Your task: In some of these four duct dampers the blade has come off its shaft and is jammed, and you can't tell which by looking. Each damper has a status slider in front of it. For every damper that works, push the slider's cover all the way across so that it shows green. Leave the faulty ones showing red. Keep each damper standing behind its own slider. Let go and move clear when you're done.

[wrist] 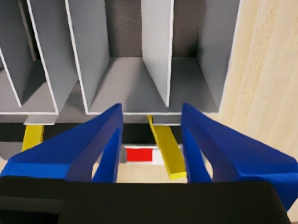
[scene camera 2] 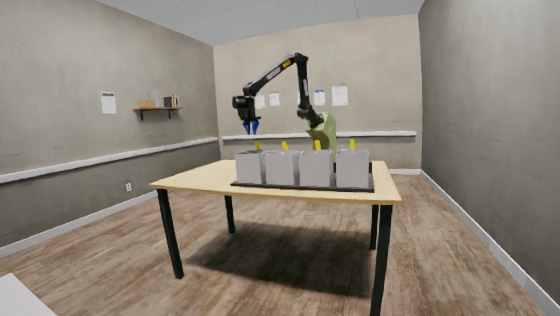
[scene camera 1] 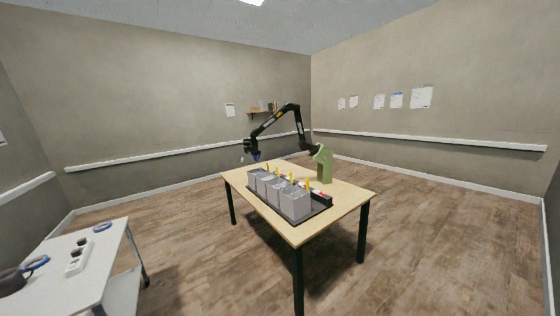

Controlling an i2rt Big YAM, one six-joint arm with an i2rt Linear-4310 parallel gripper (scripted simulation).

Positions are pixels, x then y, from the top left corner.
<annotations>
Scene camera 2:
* damper: 282,166
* damper: 250,165
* damper: 315,166
</annotations>
